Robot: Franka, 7 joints.
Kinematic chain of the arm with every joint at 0, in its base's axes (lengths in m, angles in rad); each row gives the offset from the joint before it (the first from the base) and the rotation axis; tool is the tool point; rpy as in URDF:
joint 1: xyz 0 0 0.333 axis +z
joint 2: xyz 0 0 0 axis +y
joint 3: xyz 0 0 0.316 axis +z
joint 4: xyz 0.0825 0 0 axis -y
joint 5: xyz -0.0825 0 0.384 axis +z
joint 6: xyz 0 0 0 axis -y
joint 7: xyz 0.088 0 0 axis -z
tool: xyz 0 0 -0.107 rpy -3.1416 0 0
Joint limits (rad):
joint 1: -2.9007..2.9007
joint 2: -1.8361..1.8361
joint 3: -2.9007..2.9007
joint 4: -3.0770..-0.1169
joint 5: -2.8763..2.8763
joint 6: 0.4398..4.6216
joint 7: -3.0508..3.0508
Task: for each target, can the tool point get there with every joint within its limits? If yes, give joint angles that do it. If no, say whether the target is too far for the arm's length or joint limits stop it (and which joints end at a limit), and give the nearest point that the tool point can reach.
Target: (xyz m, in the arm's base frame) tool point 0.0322 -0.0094 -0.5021
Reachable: no: joint limits stop it (at a limit: joint 2) | nearest point 0.0944 -0.0276 -0.3275 | short by 0.186 m
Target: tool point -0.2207 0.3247 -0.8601
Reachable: no: too far | nearest point -0.1908 0.2806 -0.3578 | short by 0.505 m
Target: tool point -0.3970 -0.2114 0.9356
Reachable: yes | joints -0.5252 0.2850 -2.2286 -1.4400 1.0085 3.2152 -2.2309
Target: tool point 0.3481 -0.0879 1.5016
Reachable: no: too far | nearest point 0.2443 -0.0617 1.1531 | short by 0.365 m
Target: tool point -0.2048 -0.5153 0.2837
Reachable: yes | joints 2.3129 -1.0394 1.9890 -1.8177 -0.4656 1.4607 -2.3125
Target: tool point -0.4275 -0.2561 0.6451
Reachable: yes | joints 1.5210 0.2716 2.1082 -1.7882 0.8891 1.4761 2.0746
